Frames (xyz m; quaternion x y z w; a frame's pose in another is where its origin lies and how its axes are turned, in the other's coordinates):
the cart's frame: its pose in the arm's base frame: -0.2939 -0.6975 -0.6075 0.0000 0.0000 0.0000 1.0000
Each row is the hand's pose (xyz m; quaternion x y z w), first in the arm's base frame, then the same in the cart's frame.
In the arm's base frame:
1: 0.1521 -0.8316 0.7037 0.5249 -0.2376 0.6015 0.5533
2: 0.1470 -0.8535 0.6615 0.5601 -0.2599 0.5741 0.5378
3: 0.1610 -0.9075 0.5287 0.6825 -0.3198 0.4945 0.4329
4: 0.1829 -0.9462 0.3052 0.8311 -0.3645 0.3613 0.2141
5: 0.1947 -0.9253 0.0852 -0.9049 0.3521 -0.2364 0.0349
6: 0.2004 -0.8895 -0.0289 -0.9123 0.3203 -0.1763 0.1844
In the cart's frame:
1: 0.4460 -0.1341 1.3112 0.5249 -0.2376 0.6015 0.5533
2: 0.4409 -0.1560 1.2690 0.5601 -0.2599 0.5741 0.5378
3: 0.4549 -0.2100 1.1362 0.6825 -0.3198 0.4945 0.4329
4: 0.4768 -0.2487 0.9127 0.8311 -0.3645 0.3613 0.2141
5: 0.4886 -0.2278 0.6927 -0.9049 0.3521 -0.2364 0.0349
6: 0.4943 -0.1920 0.5786 -0.9123 0.3203 -0.1763 0.1844

